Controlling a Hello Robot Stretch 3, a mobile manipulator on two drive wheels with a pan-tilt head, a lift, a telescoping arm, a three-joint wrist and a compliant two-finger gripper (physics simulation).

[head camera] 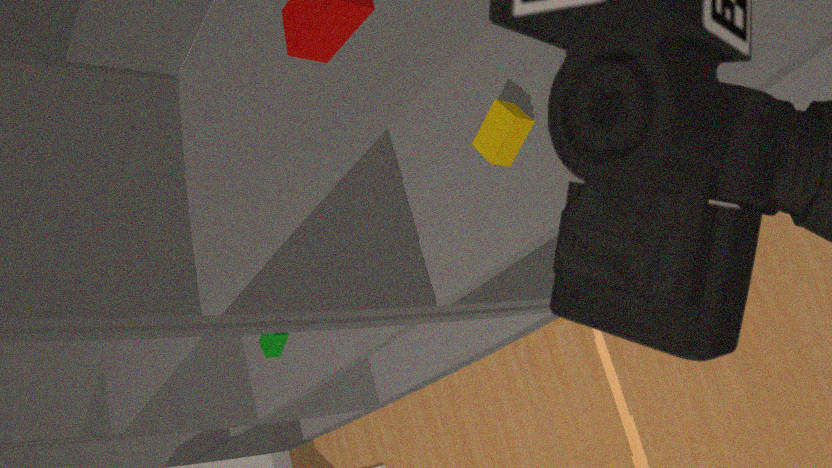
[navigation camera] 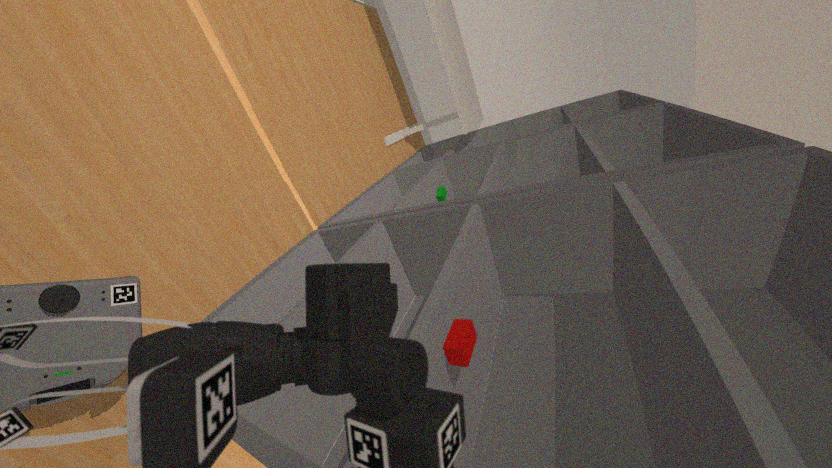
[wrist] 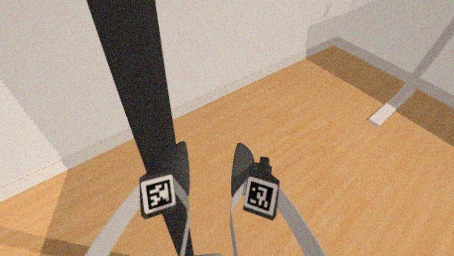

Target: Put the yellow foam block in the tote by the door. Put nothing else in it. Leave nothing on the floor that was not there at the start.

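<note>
The yellow foam block lies on a large grey angular surface, left of my black wrist in the head view. The block does not show in the navigation view, where my wrist covers part of the grey surface. My gripper is open, its two fingertips apart with wood floor behind the gap. In the navigation view its pale finger strips reach left over my base, away from the grey surface. The fingers do not show in the head view. The tote by the door does not show.
A red block and a small green block lie on the grey surface. A white foot rests on the wood floor. My base is at left. A black upright crosses the wrist view.
</note>
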